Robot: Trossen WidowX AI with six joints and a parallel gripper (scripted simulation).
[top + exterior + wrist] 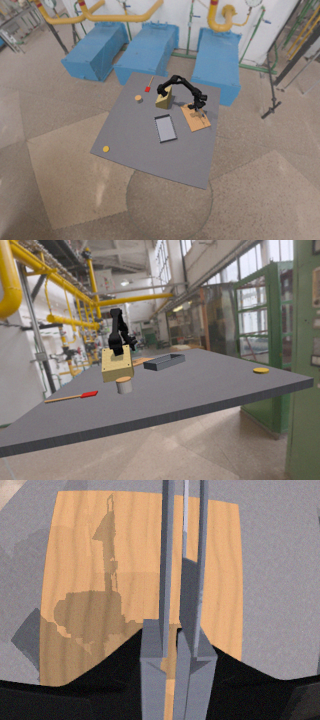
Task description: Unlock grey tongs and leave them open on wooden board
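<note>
Now: gripper tip 20 mm past the wooden board and 120 mm above it. Round my gripper tip: roasting tin (210 mm ahead, 320 mm to the right, 100 mm below).
</note>
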